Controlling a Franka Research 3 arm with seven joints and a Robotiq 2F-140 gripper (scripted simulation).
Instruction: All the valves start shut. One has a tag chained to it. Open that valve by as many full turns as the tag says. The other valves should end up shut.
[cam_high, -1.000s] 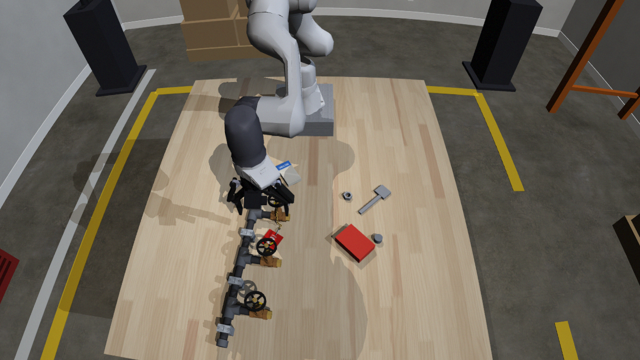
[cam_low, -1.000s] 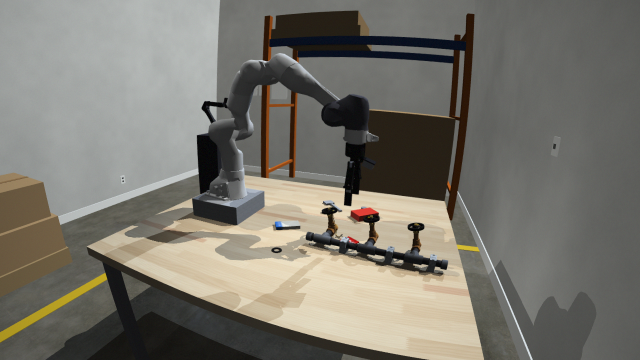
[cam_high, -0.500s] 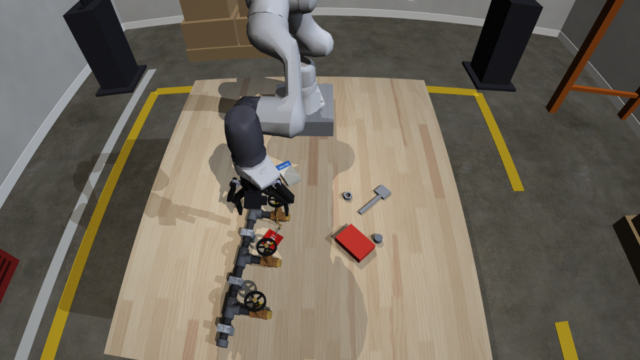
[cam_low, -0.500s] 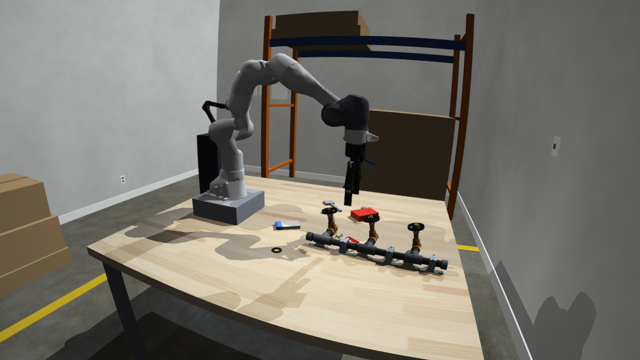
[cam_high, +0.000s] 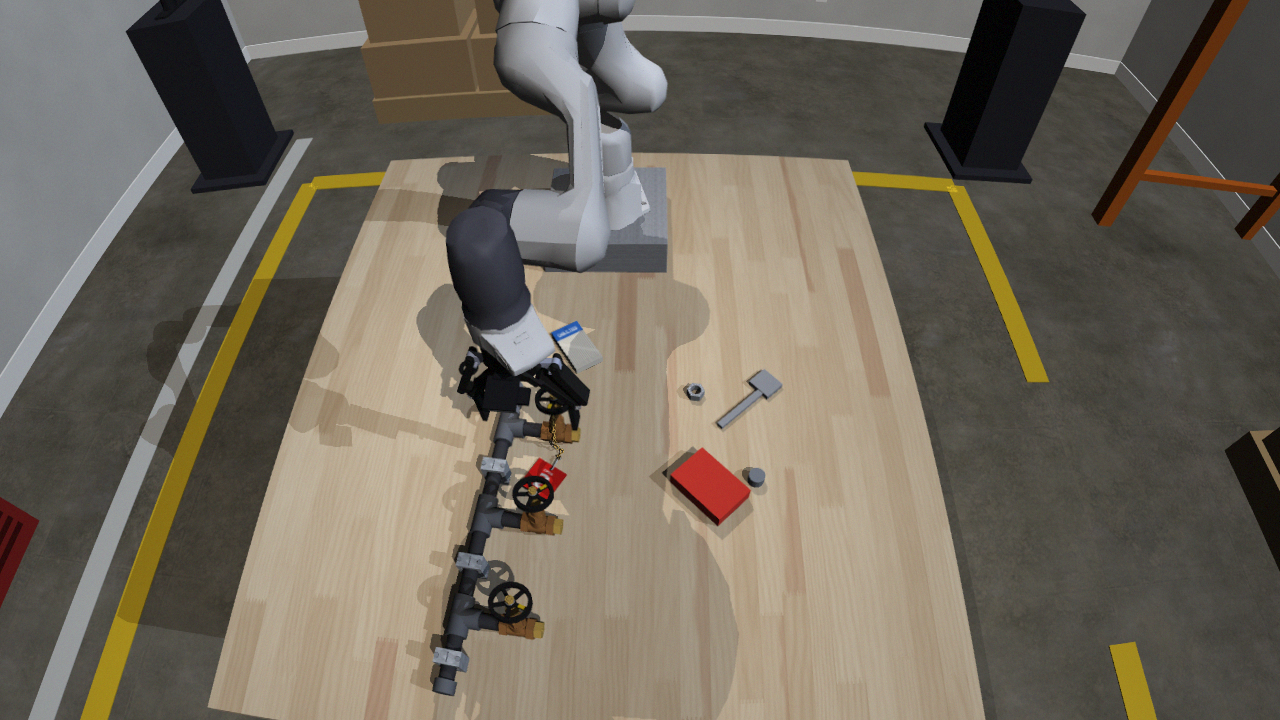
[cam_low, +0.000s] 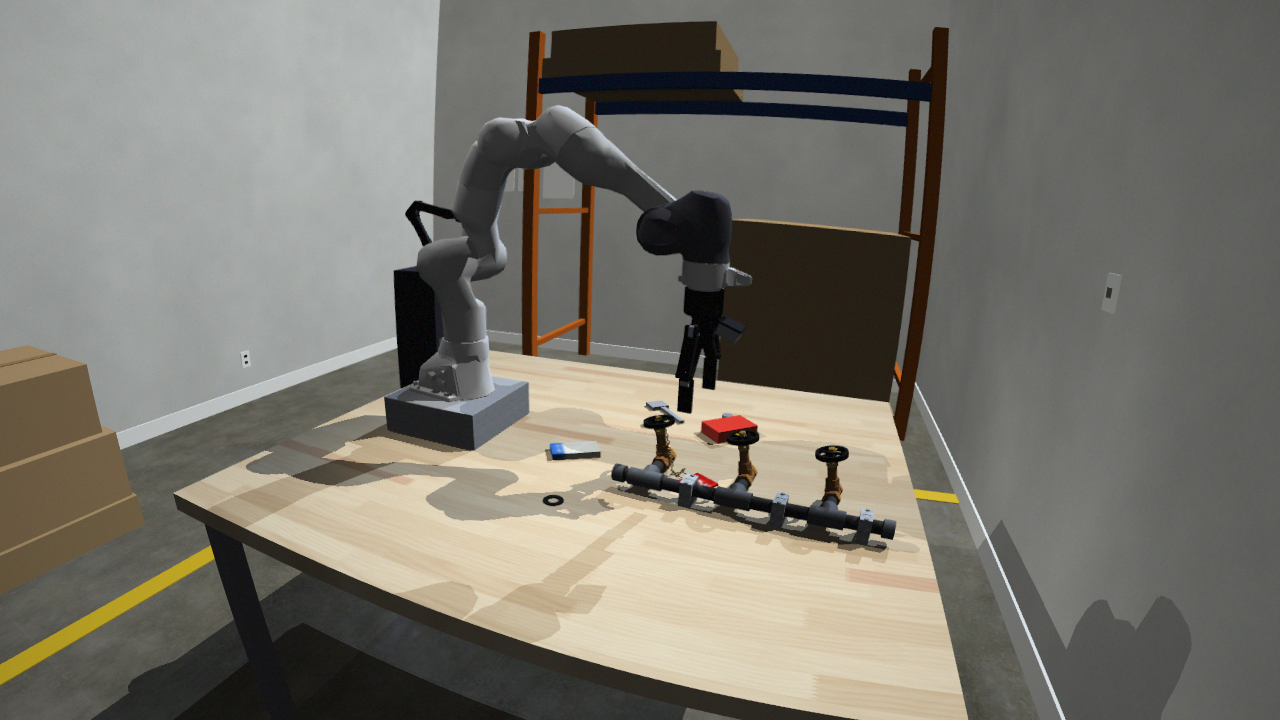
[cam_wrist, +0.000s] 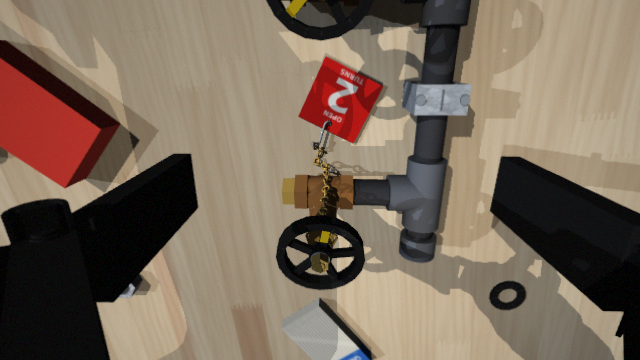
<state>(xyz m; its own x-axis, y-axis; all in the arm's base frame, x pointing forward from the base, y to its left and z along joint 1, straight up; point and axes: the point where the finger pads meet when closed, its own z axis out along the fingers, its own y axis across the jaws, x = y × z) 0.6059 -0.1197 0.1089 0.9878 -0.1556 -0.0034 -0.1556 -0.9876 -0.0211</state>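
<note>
The red tag is 10 mm ahead of my hand and 190 mm below it. Round my hand: blue-and-white box (280 mm behind, 50 mm to the left, 190 mm below); black washer (240 mm behind, 170 mm to the right, 190 mm below); red block (40 mm ahead, 290 mm to the left, 180 mm below).
</note>
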